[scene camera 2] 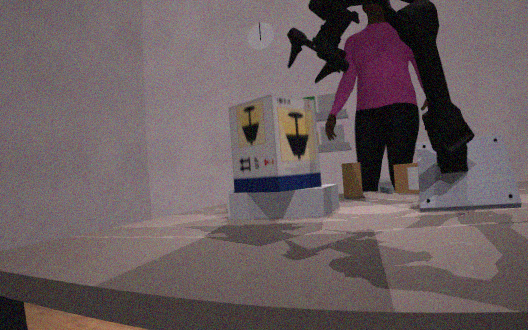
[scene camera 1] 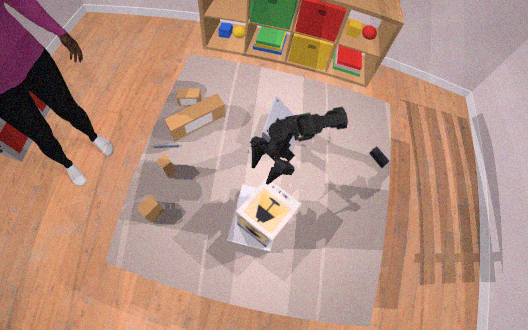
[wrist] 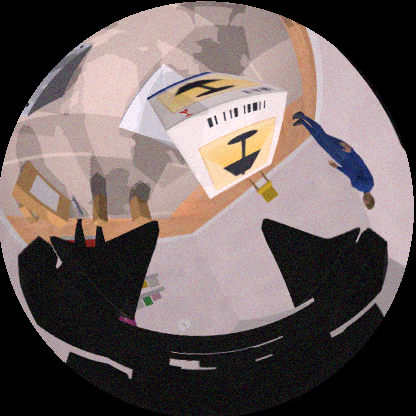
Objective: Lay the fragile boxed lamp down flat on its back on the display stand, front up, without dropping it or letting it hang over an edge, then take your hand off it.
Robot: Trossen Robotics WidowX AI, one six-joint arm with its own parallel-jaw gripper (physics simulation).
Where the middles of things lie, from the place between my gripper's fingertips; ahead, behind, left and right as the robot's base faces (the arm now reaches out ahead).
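Grey display stand [scene camera 2: 320, 201]: 20 mm to the left of my hand, 70 mm ahead of it, 350 mm below it.
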